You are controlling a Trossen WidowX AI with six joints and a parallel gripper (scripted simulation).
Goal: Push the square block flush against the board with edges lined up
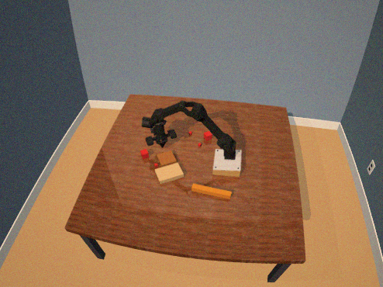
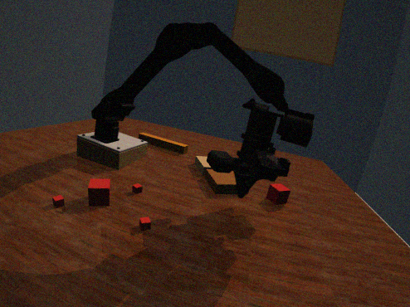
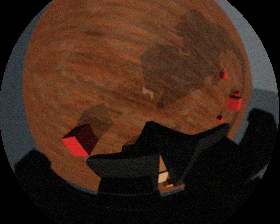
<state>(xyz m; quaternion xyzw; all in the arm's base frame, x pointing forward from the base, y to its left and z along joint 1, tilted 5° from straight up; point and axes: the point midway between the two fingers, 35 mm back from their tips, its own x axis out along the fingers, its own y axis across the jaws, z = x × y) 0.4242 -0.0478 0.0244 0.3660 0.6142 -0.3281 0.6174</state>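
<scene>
My gripper tip is now 50 mm past the brown square block, 90 mm to the right of it and 10 mm above it. The rest, counted from my gripper tip: pale tan flat board 80 mm behind, 200 mm to the left, 10 mm below; long orange board 340 mm behind, 290 mm to the left, 10 mm below.
</scene>
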